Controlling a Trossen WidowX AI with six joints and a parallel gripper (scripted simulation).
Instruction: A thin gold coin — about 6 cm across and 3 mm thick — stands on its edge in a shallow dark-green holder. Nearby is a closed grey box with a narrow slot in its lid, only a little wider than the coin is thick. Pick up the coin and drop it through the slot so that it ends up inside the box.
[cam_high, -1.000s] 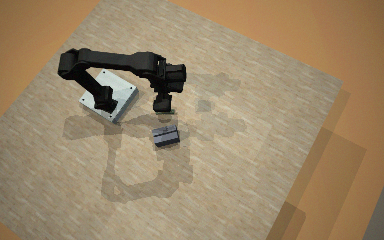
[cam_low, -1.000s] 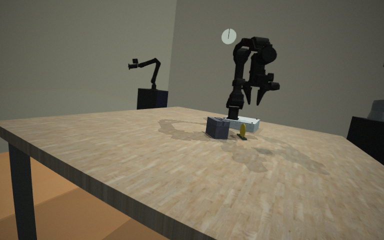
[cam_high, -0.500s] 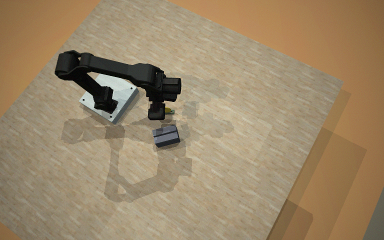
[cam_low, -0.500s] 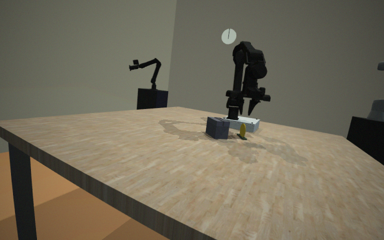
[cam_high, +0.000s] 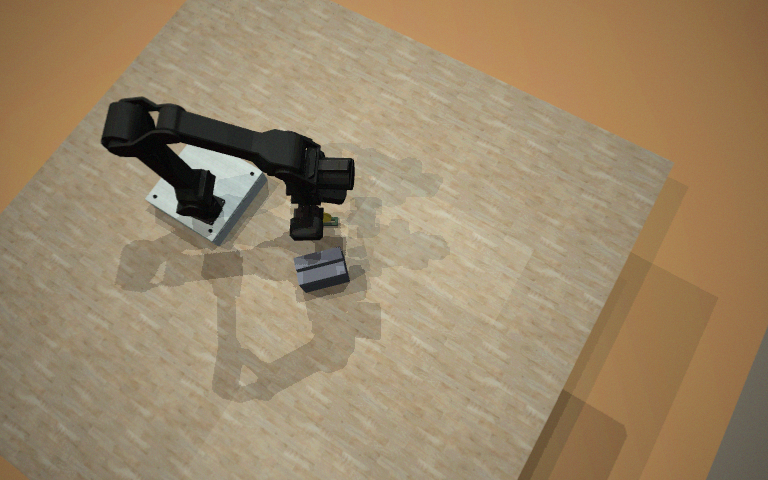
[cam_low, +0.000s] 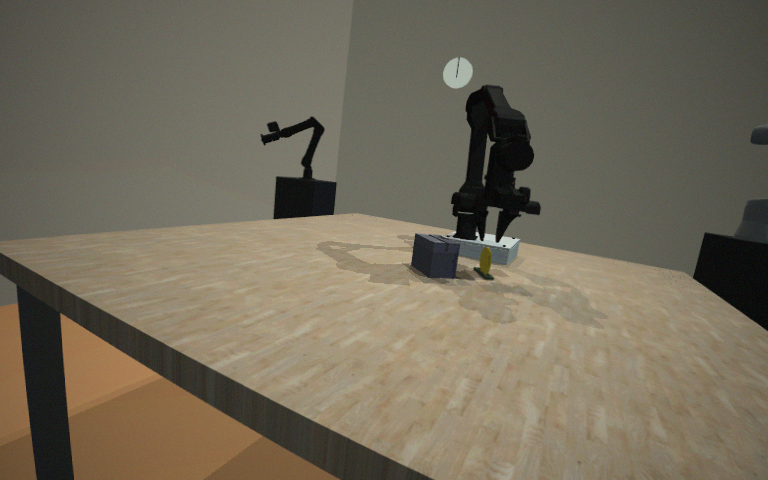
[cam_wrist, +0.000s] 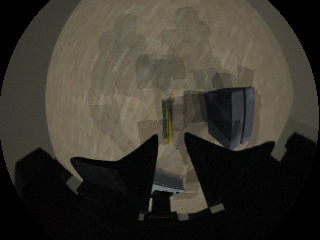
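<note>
The coin lies 5 cm below my gripper tip.
</note>
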